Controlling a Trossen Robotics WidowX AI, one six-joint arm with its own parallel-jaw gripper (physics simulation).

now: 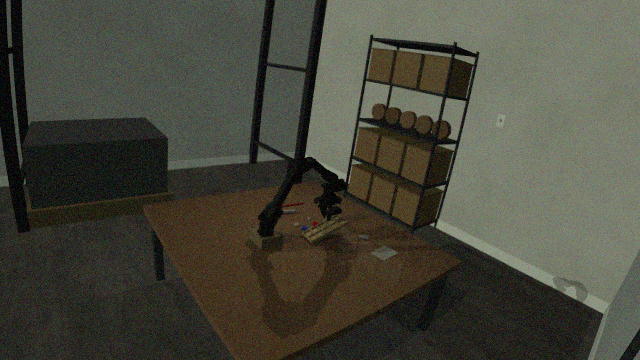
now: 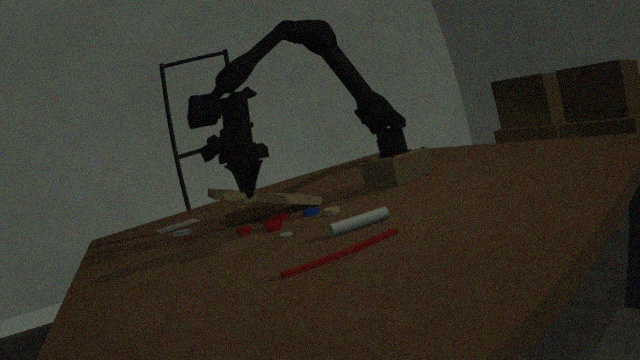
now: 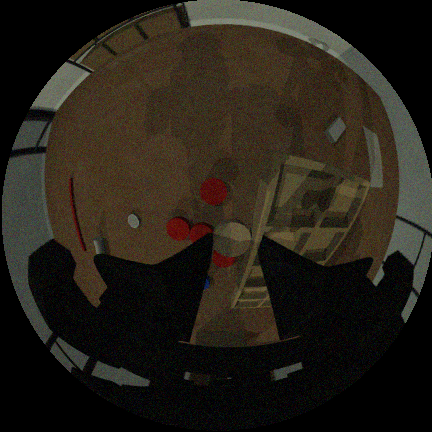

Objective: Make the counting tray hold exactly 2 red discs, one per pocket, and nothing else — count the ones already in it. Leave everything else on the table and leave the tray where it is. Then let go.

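Observation:
The wooden counting tray (image 1: 325, 231) (image 2: 306, 200) (image 3: 300, 161) is tilted, with part of it raised off the table. My gripper (image 1: 328, 217) (image 2: 250, 196) (image 3: 234, 238) is shut on a cream disc (image 3: 232, 240) together with the tray's near long wall. Red discs lie on the table outside the tray: one (image 3: 213, 191) ahead of the fingers, one (image 3: 178, 228) to the left, one (image 3: 201, 233) by the left fingertip and one (image 3: 223, 259) partly under the cream disc. I see no disc in the visible pockets; the right finger hides some pockets.
A blue disc (image 1: 304, 228) (image 2: 311, 211) (image 3: 206, 283), another cream disc (image 2: 332, 210) and a small white disc (image 2: 285, 234) (image 3: 133, 221) lie nearby. A white cylinder (image 2: 359, 221) and a red stick (image 2: 340, 253) (image 3: 75, 215) lie farther off. A pale block (image 3: 336, 130) and a flat sheet (image 1: 384, 253) lie beyond the tray.

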